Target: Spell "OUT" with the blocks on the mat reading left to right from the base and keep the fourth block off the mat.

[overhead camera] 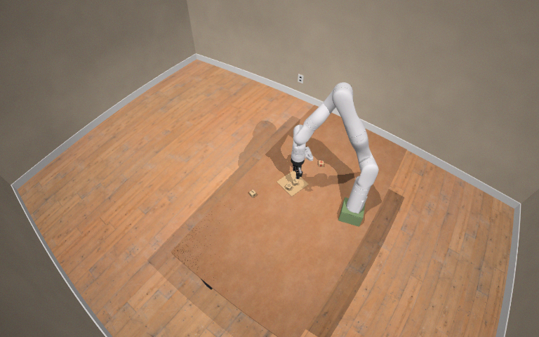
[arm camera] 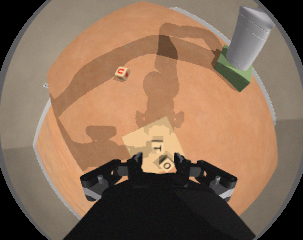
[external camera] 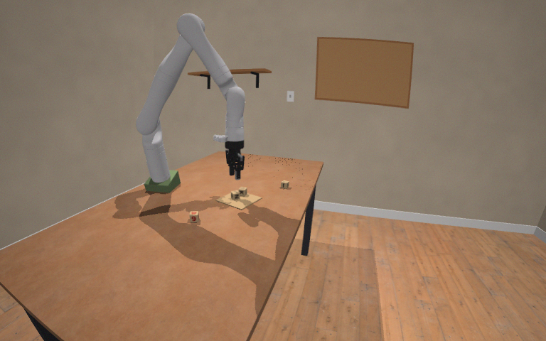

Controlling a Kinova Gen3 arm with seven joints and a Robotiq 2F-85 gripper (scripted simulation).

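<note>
My hand is 11 cm above the tan mat and 2 cm short of it. Also, from my hand: letter block 9 cm below, 5 cm to the left, 1 cm ahead.
</note>
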